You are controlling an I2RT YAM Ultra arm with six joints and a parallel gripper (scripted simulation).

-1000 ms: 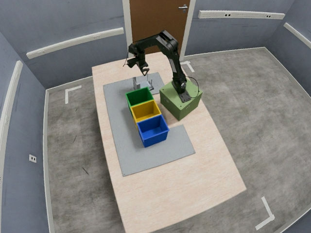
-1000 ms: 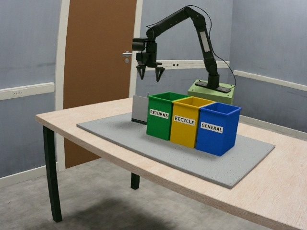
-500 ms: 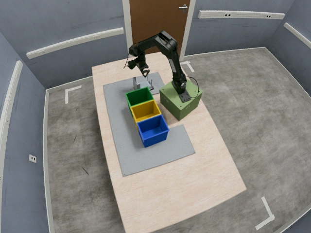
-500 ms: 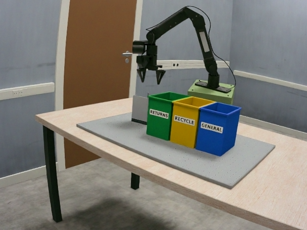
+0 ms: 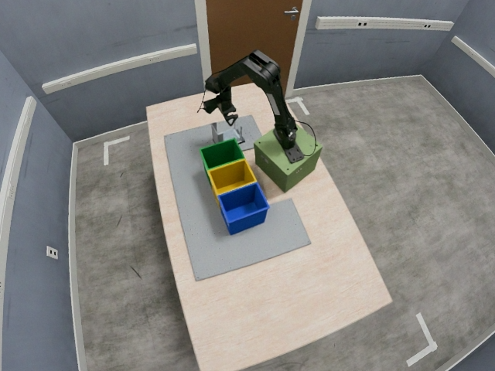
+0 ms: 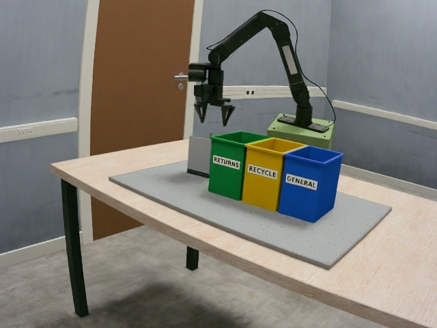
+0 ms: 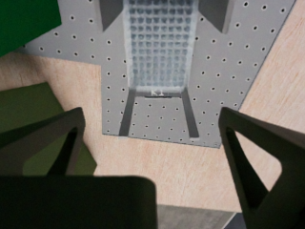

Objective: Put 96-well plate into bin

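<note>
The clear 96-well plate lies 15 cm below my hand and 1 cm to the right of it. Also, from my hand: blue general bin: 45 cm to the left, 10 cm below, 8 cm ahead; then yellow recycle bin: 32 cm to the left, 10 cm below, 9 cm ahead; then green returns bin: 19 cm to the left, 10 cm below, 9 cm ahead.
</note>
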